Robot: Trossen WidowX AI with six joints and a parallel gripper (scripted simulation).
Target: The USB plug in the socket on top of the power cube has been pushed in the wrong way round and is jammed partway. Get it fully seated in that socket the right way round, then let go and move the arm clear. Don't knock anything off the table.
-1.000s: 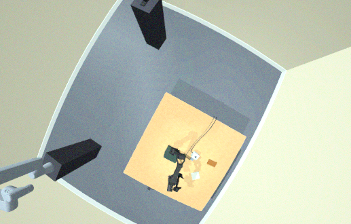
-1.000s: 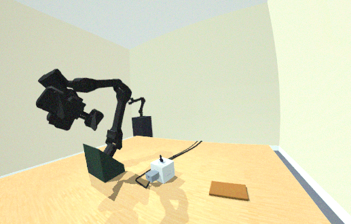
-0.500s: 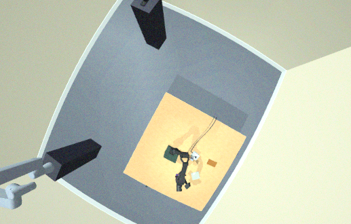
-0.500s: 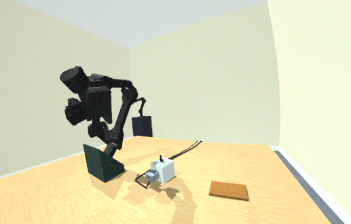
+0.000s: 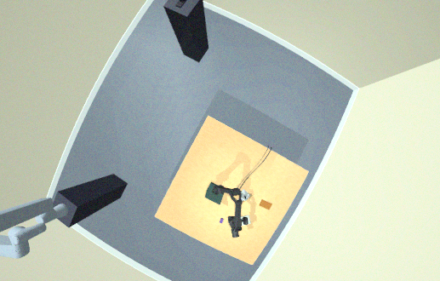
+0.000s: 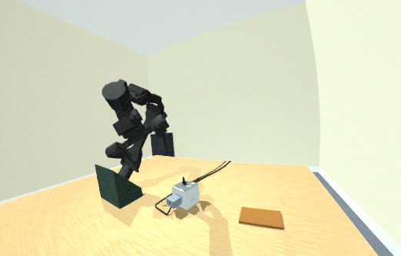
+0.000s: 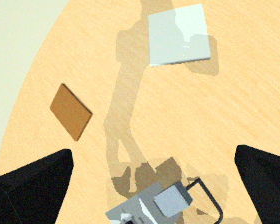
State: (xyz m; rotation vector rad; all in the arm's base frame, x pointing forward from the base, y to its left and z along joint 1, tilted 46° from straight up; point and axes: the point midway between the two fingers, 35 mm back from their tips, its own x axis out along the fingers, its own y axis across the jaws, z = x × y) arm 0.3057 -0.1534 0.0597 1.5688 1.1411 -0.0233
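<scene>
Right now the dark USB plug is 20 mm behind my gripper tip, 160 mm to the left of it and 130 mm below it. From my gripper tip the other things lie so: purple object (70 mm behind, 230 mm to the right, 210 mm below); then pale flat patch (160 mm ahead, 100 mm to the right, 210 mm below); then flat orange pad (260 mm ahead, 170 mm to the left, 210 mm below).
</scene>
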